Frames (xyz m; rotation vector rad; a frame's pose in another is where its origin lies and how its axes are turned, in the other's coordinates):
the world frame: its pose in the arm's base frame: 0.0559 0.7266 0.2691 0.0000 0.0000 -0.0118
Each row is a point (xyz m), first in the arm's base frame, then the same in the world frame.
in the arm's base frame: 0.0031 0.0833 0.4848
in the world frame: -0.0452 -0.6439 0.2157
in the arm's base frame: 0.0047 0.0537 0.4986
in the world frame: -0.0433 -0.6735 0.2295
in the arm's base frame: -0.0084 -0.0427 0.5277
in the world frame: -0.0552 -0.7700 0.2586
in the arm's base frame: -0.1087 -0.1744 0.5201
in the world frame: -0.1540 -0.9029 0.2510
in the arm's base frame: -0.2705 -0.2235 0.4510
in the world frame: -0.3152 -0.9539 0.1819
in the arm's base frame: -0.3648 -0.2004 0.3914
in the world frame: -0.4097 -0.9319 0.1223
